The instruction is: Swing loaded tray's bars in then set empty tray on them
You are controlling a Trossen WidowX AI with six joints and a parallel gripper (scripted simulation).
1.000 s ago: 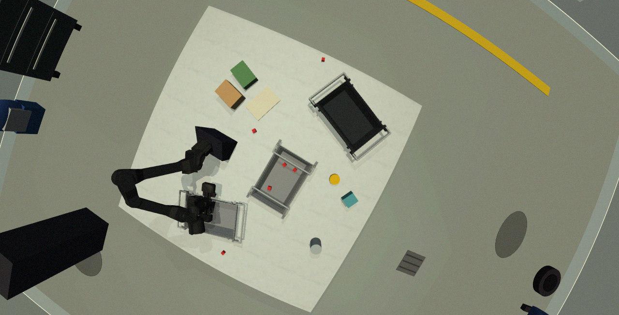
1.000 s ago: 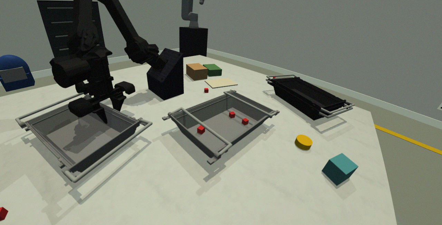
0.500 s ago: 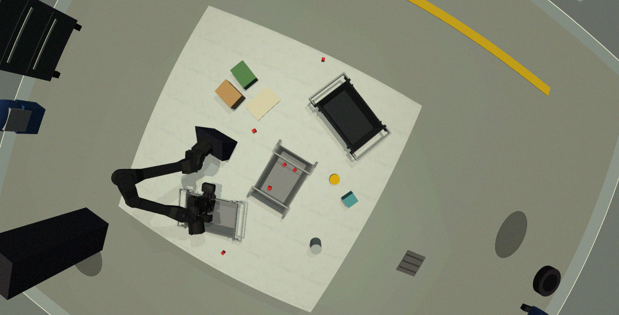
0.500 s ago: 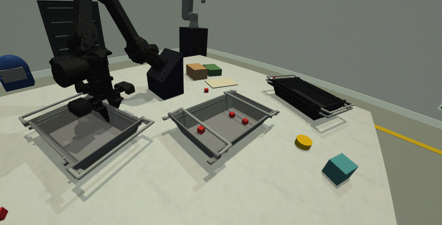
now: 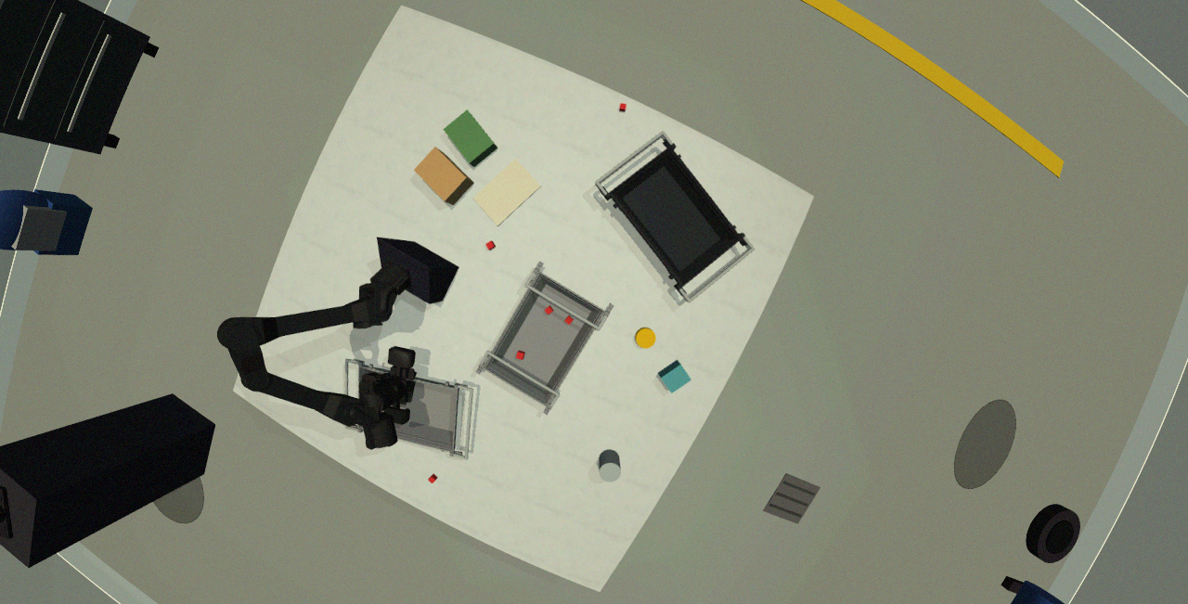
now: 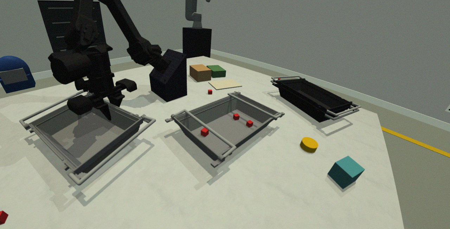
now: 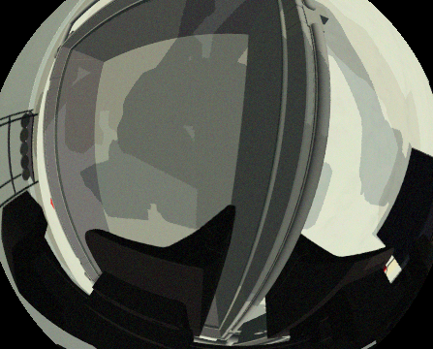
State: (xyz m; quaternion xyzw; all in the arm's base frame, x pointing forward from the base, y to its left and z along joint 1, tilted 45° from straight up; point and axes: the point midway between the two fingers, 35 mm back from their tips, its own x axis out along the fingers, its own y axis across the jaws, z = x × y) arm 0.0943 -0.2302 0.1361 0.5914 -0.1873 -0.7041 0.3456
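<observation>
My gripper tip is 80 mm to the left of the grey tray, 30 mm below it and 20 mm short of it. Also, from my gripper tip: orange block (510 mm to the left, 130 mm behind); then cream block (540 mm to the left, 30 mm ahead, 20 mm below); then red block (230 mm ahead, 180 mm to the left, 10 mm below).
</observation>
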